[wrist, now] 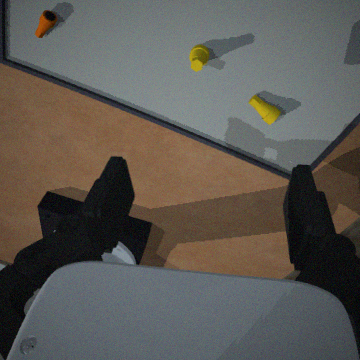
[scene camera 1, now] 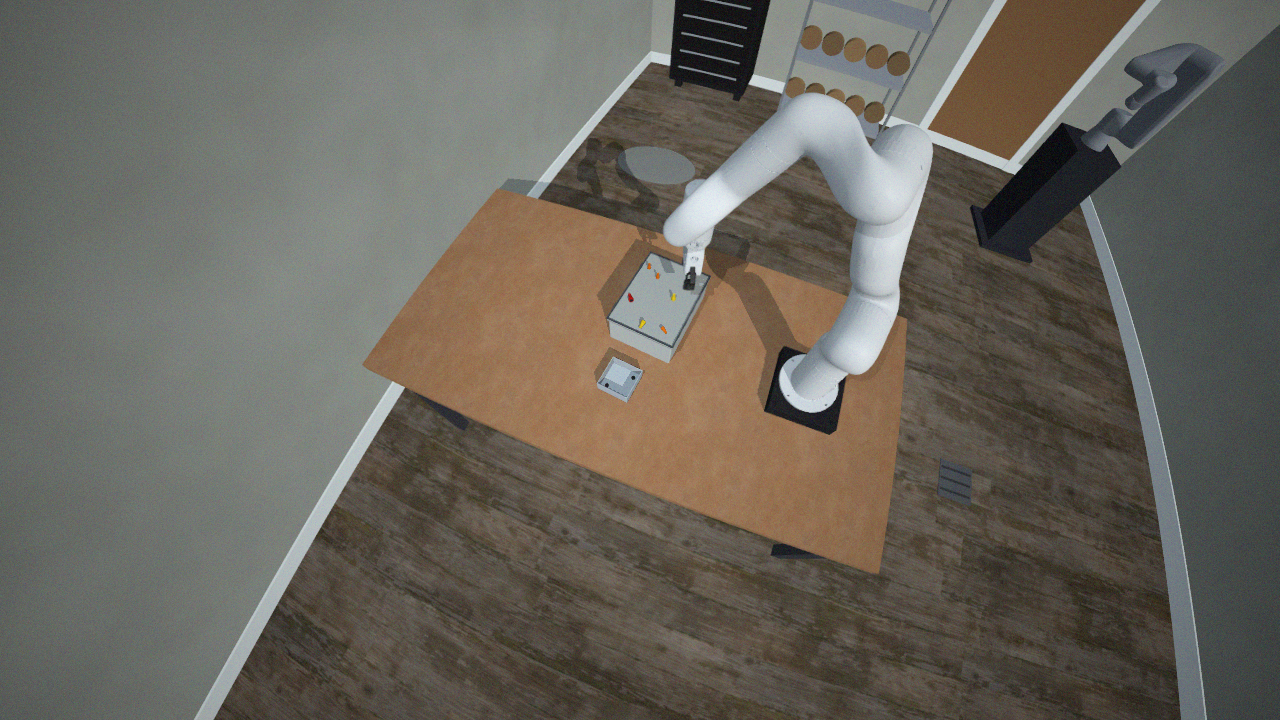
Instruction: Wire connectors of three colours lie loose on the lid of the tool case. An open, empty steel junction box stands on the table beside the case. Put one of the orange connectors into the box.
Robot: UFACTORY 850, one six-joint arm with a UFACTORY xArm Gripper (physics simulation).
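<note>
My gripper (scene camera 1: 690, 284) (wrist: 206, 179) is open and empty, above the tool case near the lid's back right corner. The grey lid (scene camera 1: 650, 300) (wrist: 125, 65) carries loose connectors. One orange connector (scene camera 1: 663, 328) (wrist: 46, 23) lies near its front right edge. Two more orange connectors, one (scene camera 1: 648, 265) at the back left corner and another (scene camera 1: 657, 275) beside it, lie close together. A yellow connector (scene camera 1: 673, 296) (wrist: 199, 57) lies right of the middle; another yellow one (wrist: 265, 109) lies nearest the fingers in the wrist view. The open steel junction box (scene camera 1: 614, 393) stands in front of the case.
A yellow connector (scene camera 1: 641, 323) lies near the lid's front edge and a red connector (scene camera 1: 630, 297) near its left edge. The arm's black base plate (scene camera 1: 814, 420) (wrist: 62, 212) stands on the right part of the wooden table (scene camera 1: 501, 340) (wrist: 200, 185).
</note>
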